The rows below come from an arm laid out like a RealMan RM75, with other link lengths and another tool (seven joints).
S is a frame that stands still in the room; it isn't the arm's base.
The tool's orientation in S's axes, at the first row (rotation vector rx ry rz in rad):
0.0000 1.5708 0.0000
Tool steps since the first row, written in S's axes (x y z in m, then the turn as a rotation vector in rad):
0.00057 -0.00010 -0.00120 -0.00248 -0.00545 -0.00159
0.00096 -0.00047 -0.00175 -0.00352 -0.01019 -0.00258
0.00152 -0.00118 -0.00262 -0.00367 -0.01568 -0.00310
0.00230 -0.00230 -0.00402 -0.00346 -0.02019 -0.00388
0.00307 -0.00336 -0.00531 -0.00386 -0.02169 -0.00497
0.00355 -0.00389 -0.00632 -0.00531 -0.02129 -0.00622
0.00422 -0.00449 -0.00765 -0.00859 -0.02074 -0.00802
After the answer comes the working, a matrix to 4 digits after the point.
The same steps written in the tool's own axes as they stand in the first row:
0.00120 -0.00010 0.00057 0.00159 -0.00545 -0.00248
0.00175 -0.00047 0.00096 0.00258 -0.01019 -0.00352
0.00262 -0.00118 0.00152 0.00310 -0.01568 -0.00367
0.00402 -0.00230 0.00230 0.00388 -0.02019 -0.00346
0.00531 -0.00336 0.00307 0.00497 -0.02169 -0.00386
0.00632 -0.00389 0.00355 0.00622 -0.02129 -0.00531
0.00765 -0.00449 0.00422 0.00802 -0.02074 -0.00859

The tool's axes in the first row as the columns of a matrix, in S's axes (rounded; the answer above uses it unrounded):
0.0000 0.0000 1.0000
0.0000 1.0000 0.0000
-1.0000 0.0000 0.0000

